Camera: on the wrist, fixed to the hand. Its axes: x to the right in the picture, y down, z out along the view.
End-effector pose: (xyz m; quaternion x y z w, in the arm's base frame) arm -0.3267 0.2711 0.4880 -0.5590 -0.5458 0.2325 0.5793
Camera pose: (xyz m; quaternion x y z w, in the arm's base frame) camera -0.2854 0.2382 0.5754 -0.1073 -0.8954 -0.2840 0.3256
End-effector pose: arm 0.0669 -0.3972 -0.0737 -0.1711 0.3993 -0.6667 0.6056
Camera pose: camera -0.0349 -0.3936 -0.0664 0.6395 -0.2183 0.7366 0.0271
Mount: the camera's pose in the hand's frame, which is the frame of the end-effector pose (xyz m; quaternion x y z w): 0.0159 -0.0735 -0.0691 -0.2434 -0.1573 -0.6822 0.6713
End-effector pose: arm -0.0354 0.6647 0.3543 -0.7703 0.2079 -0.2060 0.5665
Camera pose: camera -0.0540 0.6215 0.4449 -0.8292 -0.4249 -0.3530 0.0850
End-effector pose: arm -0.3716 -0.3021 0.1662 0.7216 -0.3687 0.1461 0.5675
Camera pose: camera -0.2951 -0.2377 0.1456 0.6208 0.1199 -0.4923 0.5983
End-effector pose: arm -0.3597 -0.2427 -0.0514 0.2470 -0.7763 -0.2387 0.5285
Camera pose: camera -0.2903 -0.3165 -0.0640 0.5292 -0.3777 -0.7486 0.1300
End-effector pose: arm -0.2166 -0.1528 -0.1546 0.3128 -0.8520 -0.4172 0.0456
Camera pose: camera -0.1695 -0.2426 -0.1671 -0.7145 0.2642 0.5678 0.3119
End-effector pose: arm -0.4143 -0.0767 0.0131 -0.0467 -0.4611 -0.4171 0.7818
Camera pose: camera -0.4147 -0.1656 -0.0371 0.0273 -0.3628 -0.9182 0.1564
